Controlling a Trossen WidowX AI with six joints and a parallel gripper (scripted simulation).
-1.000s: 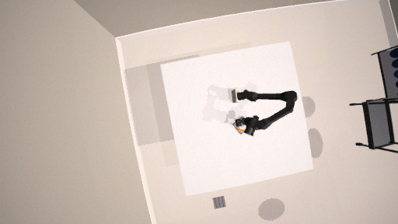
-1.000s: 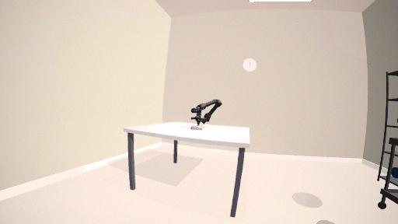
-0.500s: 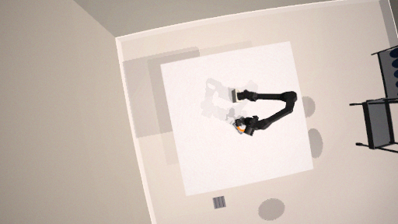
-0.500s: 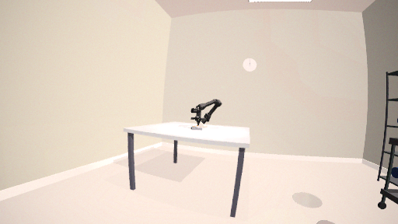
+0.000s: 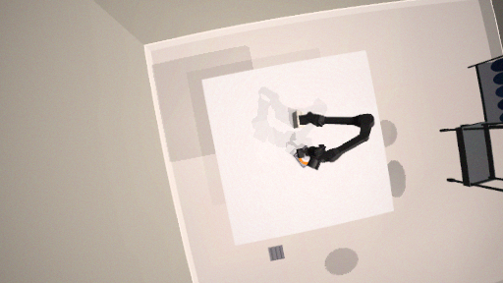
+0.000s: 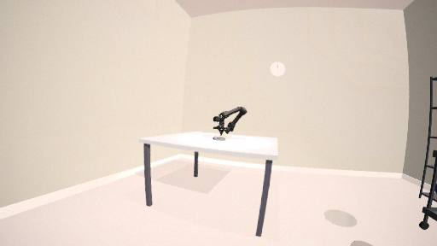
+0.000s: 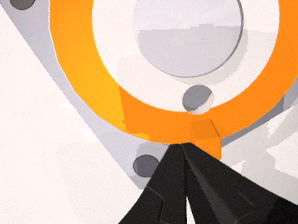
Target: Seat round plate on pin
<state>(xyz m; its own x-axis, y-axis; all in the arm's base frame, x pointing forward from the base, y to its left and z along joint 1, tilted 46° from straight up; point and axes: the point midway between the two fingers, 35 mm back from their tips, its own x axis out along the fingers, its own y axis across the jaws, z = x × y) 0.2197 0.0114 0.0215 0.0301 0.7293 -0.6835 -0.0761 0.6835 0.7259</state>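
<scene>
My gripper tip is 30 mm short of the orange round plate, 10 mm to the left of it and 10 mm above it. Also, from my gripper tip: grey square base: 50 mm ahead, 20 mm below.
</scene>
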